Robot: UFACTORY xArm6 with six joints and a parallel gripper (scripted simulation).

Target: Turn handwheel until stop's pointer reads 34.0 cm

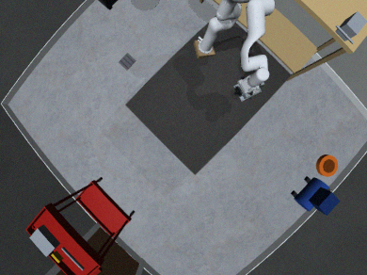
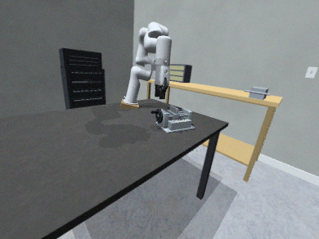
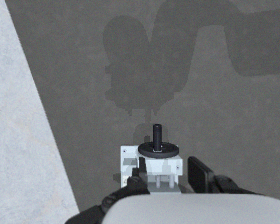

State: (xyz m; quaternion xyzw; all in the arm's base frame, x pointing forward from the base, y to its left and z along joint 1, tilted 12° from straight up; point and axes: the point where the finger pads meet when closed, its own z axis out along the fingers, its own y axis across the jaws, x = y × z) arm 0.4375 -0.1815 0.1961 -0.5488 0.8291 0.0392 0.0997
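Now: the upright knob 10 cm below my hand, 2 cm to the right of it and 1 cm behind it. From my hand the other things lie so: handwheel (11 cm below, 1 cm behind); sliding stop (11 cm below, 10 cm to the left, 4 cm ahead).
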